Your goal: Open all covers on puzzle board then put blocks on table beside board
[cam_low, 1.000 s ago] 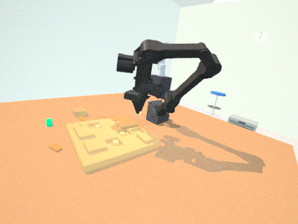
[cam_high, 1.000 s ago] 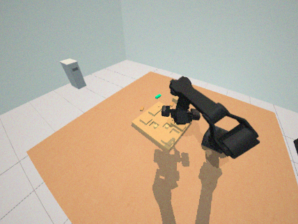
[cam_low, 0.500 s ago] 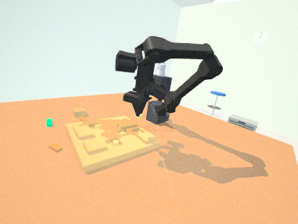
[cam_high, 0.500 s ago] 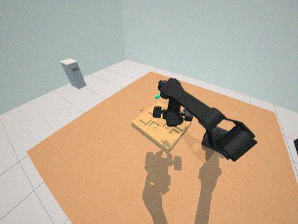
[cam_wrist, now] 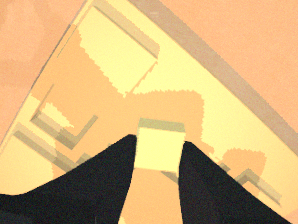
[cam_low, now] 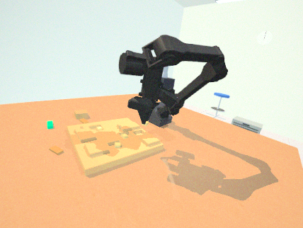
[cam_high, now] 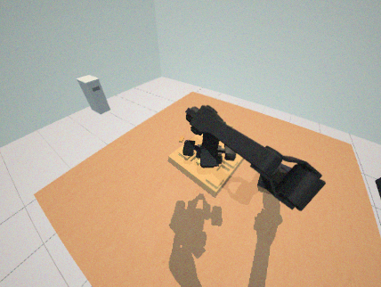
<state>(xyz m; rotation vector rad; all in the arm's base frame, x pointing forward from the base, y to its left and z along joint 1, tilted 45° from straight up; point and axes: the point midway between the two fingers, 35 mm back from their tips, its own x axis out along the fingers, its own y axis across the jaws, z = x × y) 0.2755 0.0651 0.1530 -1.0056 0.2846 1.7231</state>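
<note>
My gripper tip is now 5 cm short of the tan puzzle board, 10 cm to the left of it and 10 cm above it.
</note>
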